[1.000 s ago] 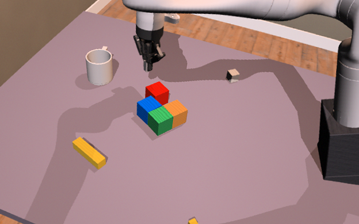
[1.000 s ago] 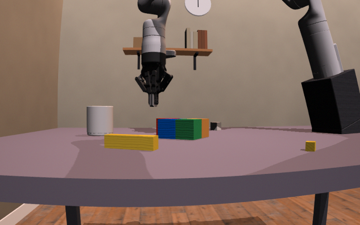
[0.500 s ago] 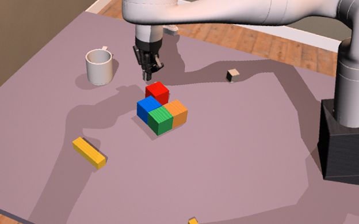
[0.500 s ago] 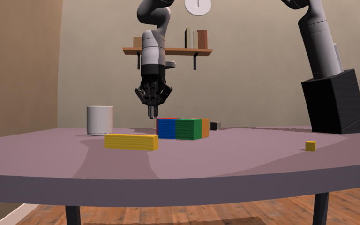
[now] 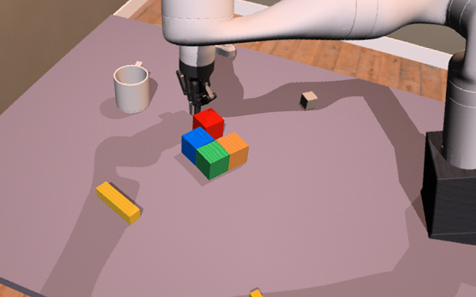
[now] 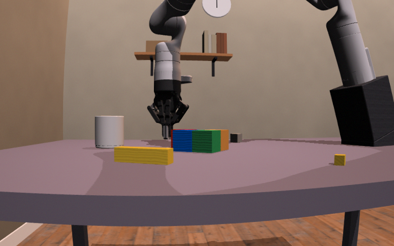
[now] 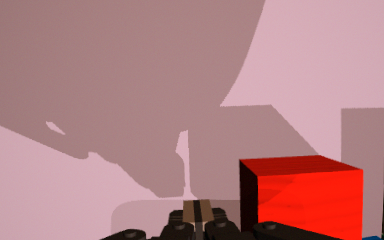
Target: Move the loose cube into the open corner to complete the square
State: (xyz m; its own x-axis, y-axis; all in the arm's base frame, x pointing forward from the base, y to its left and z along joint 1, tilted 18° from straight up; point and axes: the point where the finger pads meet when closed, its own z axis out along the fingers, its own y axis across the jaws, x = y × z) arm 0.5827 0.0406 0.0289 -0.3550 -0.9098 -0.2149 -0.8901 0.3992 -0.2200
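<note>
My hand is 5 cm past the red cube, 2 cm to the right of it and 2 cm above it. Round my hand: orange cube: 13 cm behind, 6 cm to the left, 2 cm below; blue cube: 6 cm behind, 9 cm to the left, 2 cm below; green cube: 11 cm behind, 10 cm to the left, 2 cm below.
</note>
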